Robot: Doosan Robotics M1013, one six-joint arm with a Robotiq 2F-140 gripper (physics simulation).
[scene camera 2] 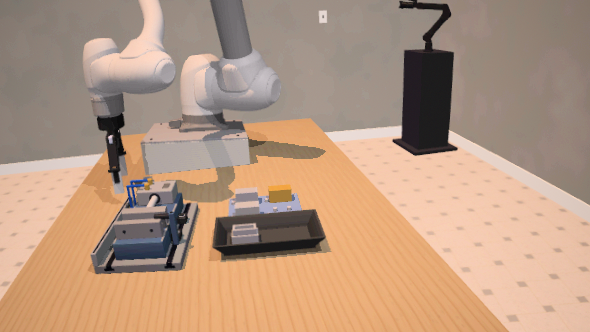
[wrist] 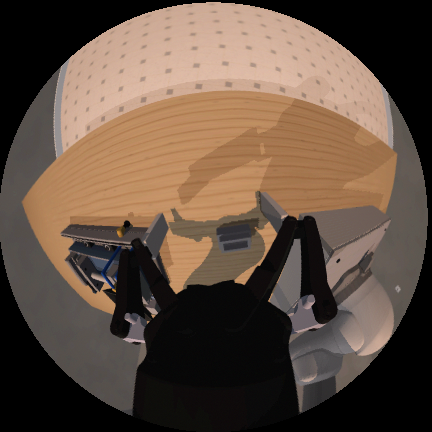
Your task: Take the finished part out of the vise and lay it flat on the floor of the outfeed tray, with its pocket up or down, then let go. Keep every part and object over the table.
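Where they show: gripper, fingertip midpoint: (scene camera 2: 121, 183) (wrist: 211, 210); arm's base, link origin: (scene camera 2: 203, 126) (wrist: 346, 278).
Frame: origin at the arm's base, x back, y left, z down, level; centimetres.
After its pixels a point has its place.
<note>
My gripper (scene camera 2: 120, 177) @(x -38.5, y -27.1, z 4.9 cm) (wrist: 211, 210) @(x -38.5, y -27.1, z 4.9 cm) is open and empty, pointing down over the table behind the vise (scene camera 2: 142, 247) @(x -80.5, y -17.5, z 4.1 cm) (wrist: 95, 249) @(x -67.4, y -21.9, z 5.1 cm), beside the robot's base. A small grey part (wrist: 234, 238) @(x -35.6, y -21.1, z 5.7 cm) with a rectangular pocket lies on the table in the wrist view, ahead of the open fingers and roughly between them, apart from both. It does not show in scene camera 2. I cannot make out a part between the vise jaws. The dark outfeed tray (scene camera 2: 270, 246) @(x -84.0, y 9.3, z 6.4 cm) stands right of the vise; a light grey pocketed part (scene camera 2: 245, 234) @(x -78.8, y 4.7, z 5.5 cm) sits at its left end.
Behind the tray, a light blue plate (scene camera 2: 261, 204) @(x -58.7, y 11.8, z 8.2 cm) carries grey blocks (scene camera 2: 246, 194) @(x -57.8, y 8.1, z 5.1 cm) and a yellow block (scene camera 2: 279, 193) @(x -58.9, y 16.8, z 5.6 cm). Blue bent tubes (scene camera 2: 131, 192) @(x -55.7, y -21.5, z 1.3 cm) (wrist: 106, 265) @(x -58.5, y -22.1, z 0.0 cm) rise at the vise's rear. The robot's base box (scene camera 2: 197, 152) @(x -22.7, y -3.4, z 2.9 cm) (wrist: 350, 232) @(x -13.8, y -21.4, z 0.1 cm) stands close beside one finger.
</note>
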